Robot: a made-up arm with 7 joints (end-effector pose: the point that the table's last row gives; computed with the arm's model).
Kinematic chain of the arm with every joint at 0, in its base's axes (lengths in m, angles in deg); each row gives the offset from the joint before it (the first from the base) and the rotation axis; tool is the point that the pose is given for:
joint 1: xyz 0 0 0.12 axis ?
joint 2: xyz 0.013 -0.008 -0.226 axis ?
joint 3: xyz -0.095 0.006 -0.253 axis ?
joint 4: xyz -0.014 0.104 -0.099 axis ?
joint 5: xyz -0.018 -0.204 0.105 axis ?
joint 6: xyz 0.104 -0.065 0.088 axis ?
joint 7: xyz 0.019 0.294 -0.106 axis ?
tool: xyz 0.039 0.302 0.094
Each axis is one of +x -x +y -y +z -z.
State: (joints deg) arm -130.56 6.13 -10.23 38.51 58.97 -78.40 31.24
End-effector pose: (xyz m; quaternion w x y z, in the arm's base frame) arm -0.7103 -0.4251 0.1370 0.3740 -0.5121 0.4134 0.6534
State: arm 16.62 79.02 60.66 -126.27 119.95 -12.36 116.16
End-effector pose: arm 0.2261 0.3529 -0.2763 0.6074 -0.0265 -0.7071 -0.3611
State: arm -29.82 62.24 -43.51 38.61 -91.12 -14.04 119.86
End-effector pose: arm 0.0107 -0.0255 -0.3094 0.6916 -0.2425 -0.0474 0.6787
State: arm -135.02 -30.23 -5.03 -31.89 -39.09 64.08 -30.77
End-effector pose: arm -0.4305 -0.7574 0.4912 0.0575 -0.9333 0.1953 -0.2957
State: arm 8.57 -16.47 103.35 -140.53 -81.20 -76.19 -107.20
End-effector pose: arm -0.3229 0.5235 -0.4669 0.7392 -0.2821 -0.5557 -0.2555
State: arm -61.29 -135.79 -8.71 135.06 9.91 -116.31 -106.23
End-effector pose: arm -0.4157 0.1826 -0.5031 0.0465 0.8181 -0.3533 0.4514
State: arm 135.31 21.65 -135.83 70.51 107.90 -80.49 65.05
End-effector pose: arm 0.4774 0.5867 0.5202 0.8280 -0.5350 -0.1586 -0.0545
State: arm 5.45 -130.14 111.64 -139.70 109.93 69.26 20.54
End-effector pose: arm 0.0358 -0.0982 0.6487 0.3940 0.8033 -0.4415 -0.0677
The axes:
joint 1: +x
joint 2: -y
joint 3: +y
joint 4: -x
joint 5: -y
joint 6: -x
joint 7: +z

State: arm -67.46 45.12 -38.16 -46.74 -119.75 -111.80 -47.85
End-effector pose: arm 0.8907 -0.2359 -0.1468 0.6499 0.0753 0.4607 -0.5998
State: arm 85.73 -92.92 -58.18 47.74 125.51 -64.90 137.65
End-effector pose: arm -0.3200 0.0443 0.0109 0.1728 0.4461 0.8202 -0.3135
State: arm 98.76 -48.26 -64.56 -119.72 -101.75 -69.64 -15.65
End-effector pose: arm 0.2736 0.1392 0.5010 0.2924 -0.3886 -0.1981 -0.8510
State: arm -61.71 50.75 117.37 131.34 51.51 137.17 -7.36
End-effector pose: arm 0.6331 -0.2408 -0.7194 0.4862 0.2974 0.4555 -0.6839
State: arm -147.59 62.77 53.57 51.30 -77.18 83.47 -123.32
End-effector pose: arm 0.2388 -0.0302 0.6446 0.7445 0.4931 0.3458 -0.2880
